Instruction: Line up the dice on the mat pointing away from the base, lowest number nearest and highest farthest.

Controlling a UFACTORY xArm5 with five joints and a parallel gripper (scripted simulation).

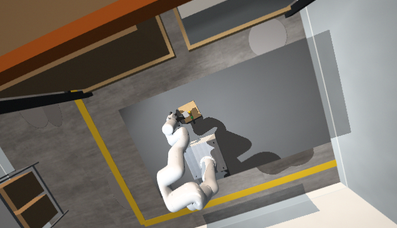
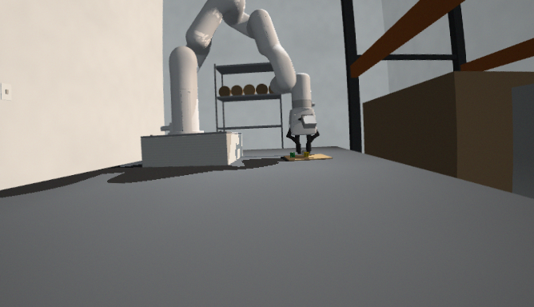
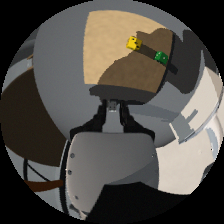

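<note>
My gripper is now 20 mm above the white die. From my hand the other things lie so: yellow die 20 mm behind, 110 mm to the right, 10 mm below; green die 70 mm behind, 110 mm to the right, 10 mm below; tan mat 20 mm behind, 110 mm to the right, 20 mm below.
</note>
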